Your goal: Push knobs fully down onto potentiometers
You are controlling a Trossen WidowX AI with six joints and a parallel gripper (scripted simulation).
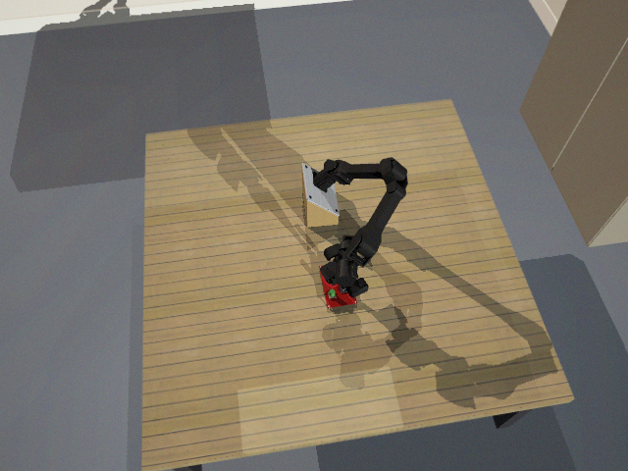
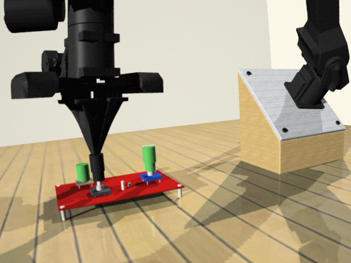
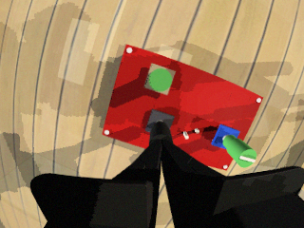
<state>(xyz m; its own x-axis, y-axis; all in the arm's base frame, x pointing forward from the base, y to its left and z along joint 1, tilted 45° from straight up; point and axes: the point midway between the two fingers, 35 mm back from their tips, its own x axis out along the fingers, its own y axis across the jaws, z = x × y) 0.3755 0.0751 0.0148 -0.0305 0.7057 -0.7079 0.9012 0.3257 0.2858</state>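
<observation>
My gripper tip is 2 cm above the black knob. Also, from my gripper tip: green knob 7 cm behind, 2 cm to the right, 1 cm below.
</observation>
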